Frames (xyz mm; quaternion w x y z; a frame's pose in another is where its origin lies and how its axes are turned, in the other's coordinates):
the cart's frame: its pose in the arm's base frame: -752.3 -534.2 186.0 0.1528 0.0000 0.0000 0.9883
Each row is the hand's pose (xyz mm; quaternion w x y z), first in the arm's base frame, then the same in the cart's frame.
Working: the arm's base frame: its pose in the cart's frame: -555.8 -736.5 -186.0 0.1528 0.0000 0.0000 -0.9883

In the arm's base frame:
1: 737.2 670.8 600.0 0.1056 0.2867 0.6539 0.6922
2: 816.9 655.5 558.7 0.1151 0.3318 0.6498 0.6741
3: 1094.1 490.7 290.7 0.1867 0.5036 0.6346 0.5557
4: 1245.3 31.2 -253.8 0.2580 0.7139 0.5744 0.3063
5: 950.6 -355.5 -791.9 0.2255 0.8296 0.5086 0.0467
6: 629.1 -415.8 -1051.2 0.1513 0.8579 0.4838 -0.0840
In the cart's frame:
1: -1056.0 -1598.6 414.0 0.7002 0.6900 -0.1834 0.0014
2: -1136.6 -1608.0 372.7 0.6838 0.6929 -0.2286 -0.0108
3: -1450.7 -1534.7 104.7 0.5777 0.7041 -0.4007 -0.0996
4: -1733.6 -1142.3 -439.8 0.3421 0.6767 -0.6178 -0.2082
5: -1569.4 -684.6 -977.9 0.0806 0.6294 -0.7422 -0.2157
6: -1281.1 -530.1 -1237.2 0.0599 -0.6092 0.7739 0.1624

